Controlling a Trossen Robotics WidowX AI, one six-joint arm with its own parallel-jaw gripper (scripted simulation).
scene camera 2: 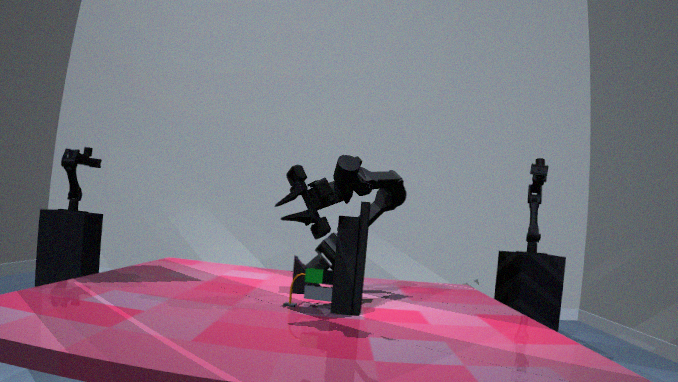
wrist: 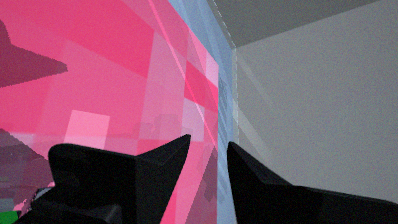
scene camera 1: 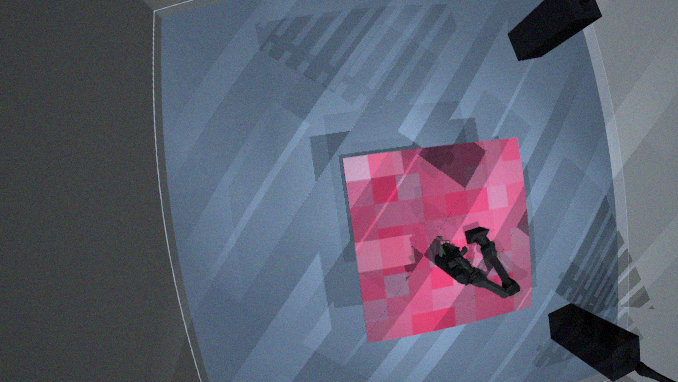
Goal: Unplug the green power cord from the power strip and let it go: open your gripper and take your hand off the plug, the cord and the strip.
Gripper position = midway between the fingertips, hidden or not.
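The gripper (scene camera 2: 278, 212) is visible in the scene, and the wrist view shows the gripper (wrist: 208, 142) too.
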